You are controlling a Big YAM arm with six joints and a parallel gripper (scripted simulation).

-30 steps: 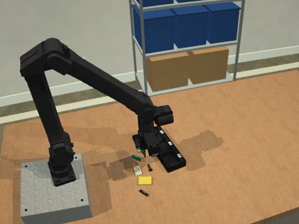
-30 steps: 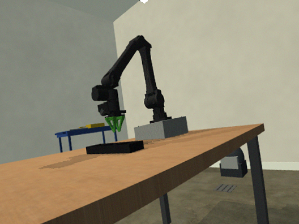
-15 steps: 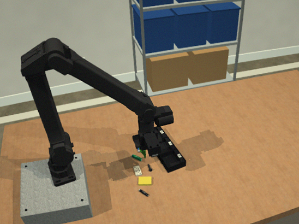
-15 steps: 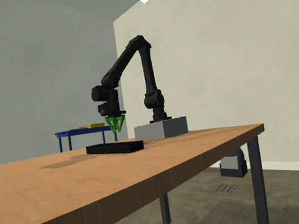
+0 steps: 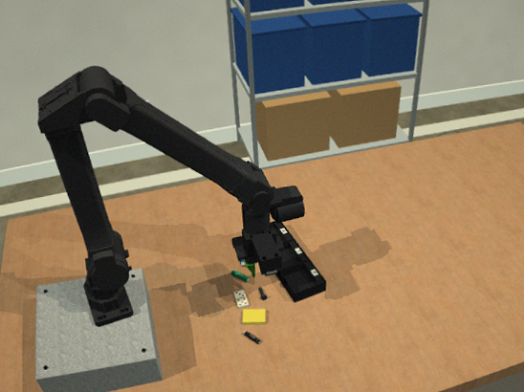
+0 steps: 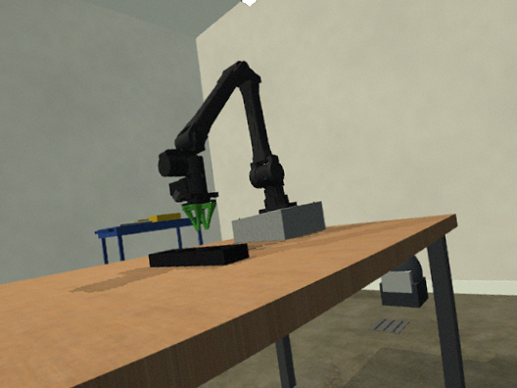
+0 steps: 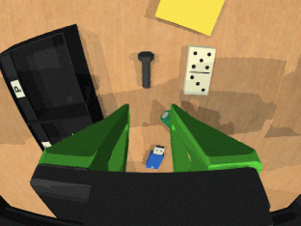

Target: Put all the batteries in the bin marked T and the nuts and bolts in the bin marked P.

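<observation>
My hand is 7 cm above the dark bolt and 1 cm to the left of it. From my hand the other things lie so: yellow block 8 cm below, 6 cm to the right, 4 cm behind; white domino 7 cm below, 5 cm behind, 1 cm to the left; green battery 7 cm to the left, 7 cm below, 2 cm behind.
</observation>
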